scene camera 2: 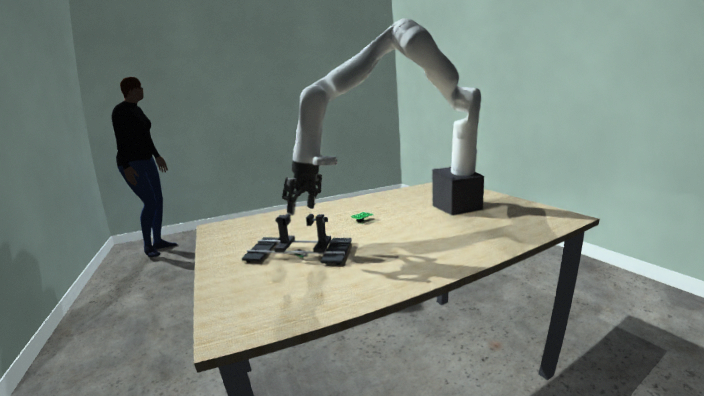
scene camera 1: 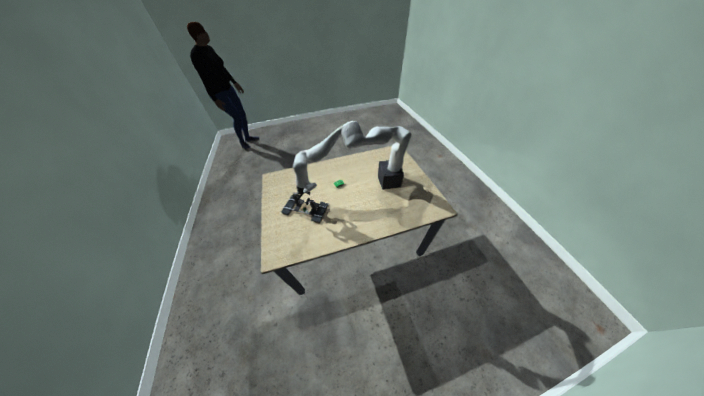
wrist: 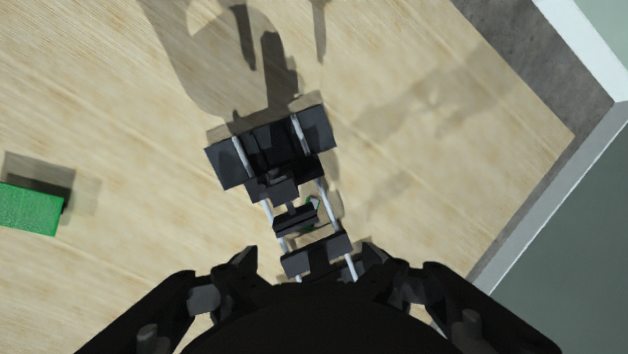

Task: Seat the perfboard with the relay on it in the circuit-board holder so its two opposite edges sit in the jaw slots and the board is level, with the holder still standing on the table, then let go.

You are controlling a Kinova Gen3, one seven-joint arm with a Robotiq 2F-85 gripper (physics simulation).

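The dark circuit-board holder stands on the table, its two posts upright on rails. Its slotted jaw faces the opposite post with no board between them. A small green piece with a pale grey part lies low between the rails, partly hidden by the jaw. A green board rests on the table beside the holder, something dark under it. I cannot tell which of the two carries the relay. My gripper is open and empty, above the holder's posts.
The wooden table carries the arm's black base block at the right. A table corner shows at the right of the wrist view. A person stands on the floor behind the table's left side.
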